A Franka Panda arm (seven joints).
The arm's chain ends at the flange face. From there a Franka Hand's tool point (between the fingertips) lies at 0.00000 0.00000 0.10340 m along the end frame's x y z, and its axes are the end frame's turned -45 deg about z.
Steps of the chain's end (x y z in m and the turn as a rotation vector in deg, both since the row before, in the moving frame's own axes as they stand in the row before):
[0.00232 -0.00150 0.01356 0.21 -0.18 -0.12]
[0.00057 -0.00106 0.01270 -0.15 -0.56 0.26]
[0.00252 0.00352 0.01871 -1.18 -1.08 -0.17]
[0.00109 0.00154 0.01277 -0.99 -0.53 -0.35]
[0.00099 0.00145 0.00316 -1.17 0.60 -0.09]
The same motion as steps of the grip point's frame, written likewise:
[0.00274 0.00008 0.01356 0.28 0.02 -0.12]
[0.00025 -0.00087 0.01269 0.29 -0.50 0.26]
[-0.00359 0.00440 0.01867 -0.07 -1.60 -0.17]
[-0.00226 0.00245 0.01275 -0.33 -1.07 -0.35]
[-0.00105 0.00398 0.00313 -1.25 -0.40 -0.09]

